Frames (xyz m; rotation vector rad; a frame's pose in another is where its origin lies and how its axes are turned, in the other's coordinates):
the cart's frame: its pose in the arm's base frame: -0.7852 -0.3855 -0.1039 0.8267 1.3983 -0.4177
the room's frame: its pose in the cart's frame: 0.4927 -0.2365 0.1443 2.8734 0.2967 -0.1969
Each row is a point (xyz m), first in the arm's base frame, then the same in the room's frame.
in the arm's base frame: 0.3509 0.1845 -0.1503
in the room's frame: 0.0791 -1.3067 -0.5676
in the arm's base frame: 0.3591 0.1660 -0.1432
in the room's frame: 0.0663 -1.3000 -0.5834
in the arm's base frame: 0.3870 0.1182 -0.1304
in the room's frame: 0.0391 -1.2834 -0.6304
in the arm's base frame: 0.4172 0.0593 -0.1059
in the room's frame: -0.0029 -1.2650 -0.6841
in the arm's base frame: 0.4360 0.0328 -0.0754
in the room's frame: -0.0380 -1.2683 -0.7113
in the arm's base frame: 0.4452 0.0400 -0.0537
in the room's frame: -0.0524 -1.2881 -0.7141
